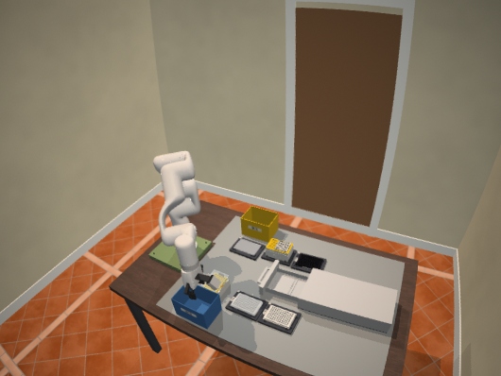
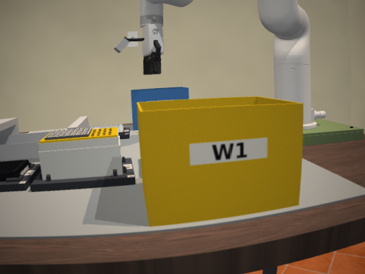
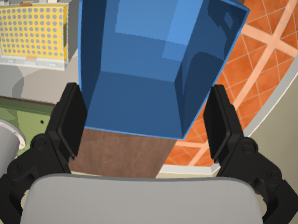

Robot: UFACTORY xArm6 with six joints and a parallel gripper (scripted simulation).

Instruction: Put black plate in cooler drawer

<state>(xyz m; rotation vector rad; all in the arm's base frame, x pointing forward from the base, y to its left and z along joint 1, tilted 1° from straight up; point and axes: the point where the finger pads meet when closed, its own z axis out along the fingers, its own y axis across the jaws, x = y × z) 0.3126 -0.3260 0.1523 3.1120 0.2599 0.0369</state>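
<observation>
Right now the black plate is 350 mm ahead of my hand, 500 mm to the left of it and 160 mm below it. Round my hand: blue bin: 20 mm behind, 10 mm to the right, 140 mm below; cooler drawer: 300 mm ahead, 310 mm to the left, 150 mm below; tip box: 170 mm ahead, 500 mm to the left, 120 mm below.
</observation>
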